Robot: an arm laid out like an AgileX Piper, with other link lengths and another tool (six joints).
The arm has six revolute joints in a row. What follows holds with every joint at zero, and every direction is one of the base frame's.
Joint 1 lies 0.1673 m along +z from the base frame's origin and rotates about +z.
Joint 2 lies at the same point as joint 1 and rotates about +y.
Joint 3 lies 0.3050 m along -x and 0.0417 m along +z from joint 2 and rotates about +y.
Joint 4 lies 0.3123 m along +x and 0.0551 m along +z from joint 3 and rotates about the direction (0.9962, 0, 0.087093).
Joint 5 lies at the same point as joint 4 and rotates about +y.
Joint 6 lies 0.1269 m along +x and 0.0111 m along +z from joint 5 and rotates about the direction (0.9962, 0, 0.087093).
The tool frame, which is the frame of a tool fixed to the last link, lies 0.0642 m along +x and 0.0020 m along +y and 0.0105 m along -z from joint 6; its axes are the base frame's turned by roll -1.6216, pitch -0.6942 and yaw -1.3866 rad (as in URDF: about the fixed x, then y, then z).
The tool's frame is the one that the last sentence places.
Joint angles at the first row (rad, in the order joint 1, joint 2, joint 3, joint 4, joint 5, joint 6):
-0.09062, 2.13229, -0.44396, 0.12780, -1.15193, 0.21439
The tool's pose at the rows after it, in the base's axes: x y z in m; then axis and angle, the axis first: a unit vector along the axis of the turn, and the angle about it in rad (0 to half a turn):
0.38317 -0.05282 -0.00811 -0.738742 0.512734 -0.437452 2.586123
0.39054 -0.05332 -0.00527 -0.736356 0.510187 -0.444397 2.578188
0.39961 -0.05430 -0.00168 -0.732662 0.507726 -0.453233 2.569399
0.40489 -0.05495 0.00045 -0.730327 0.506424 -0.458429 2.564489
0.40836 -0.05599 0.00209 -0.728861 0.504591 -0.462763 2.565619
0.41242 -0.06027 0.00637 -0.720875 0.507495 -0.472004 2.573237
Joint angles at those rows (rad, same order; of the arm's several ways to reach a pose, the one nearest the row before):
-0.09063, 2.13659, -0.46170, 0.13899, -1.15195, 0.21440
-0.09064, 2.13854, -0.48054, 0.13795, -1.15194, 0.21439
-0.09063, 2.14138, -0.50429, 0.13890, -1.15192, 0.21439
-0.09063, 2.14325, -0.51835, 0.13991, -1.15194, 0.21439
-0.09063, 2.14399, -0.52777, 0.14375, -1.15192, 0.20890
-0.09062, 2.13884, -0.53807, 0.16647, -1.15194, 0.20114

